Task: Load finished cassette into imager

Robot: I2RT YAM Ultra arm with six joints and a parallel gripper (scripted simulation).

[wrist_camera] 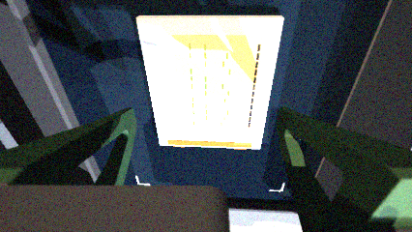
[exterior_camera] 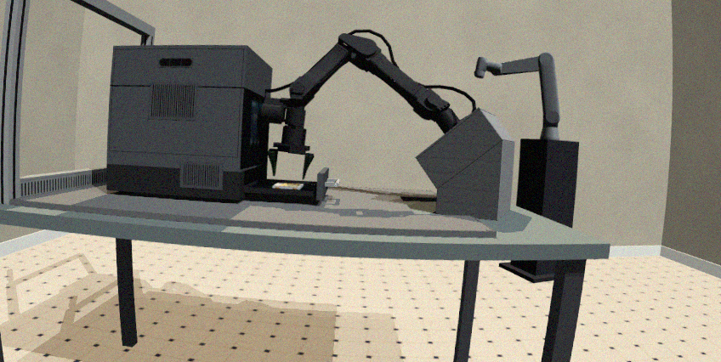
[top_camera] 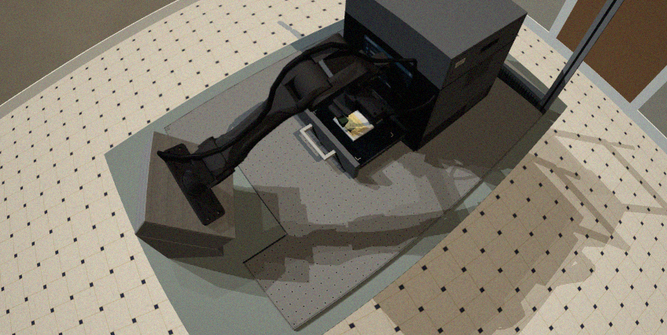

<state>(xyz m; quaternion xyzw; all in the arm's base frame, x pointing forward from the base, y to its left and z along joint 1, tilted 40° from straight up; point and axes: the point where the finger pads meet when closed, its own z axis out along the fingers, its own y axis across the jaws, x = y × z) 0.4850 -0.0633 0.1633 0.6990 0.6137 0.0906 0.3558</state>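
My gripper is now 1 cm short of the drawer and 3 cm above it. Also, from my hand: cassette: 3 cm below.
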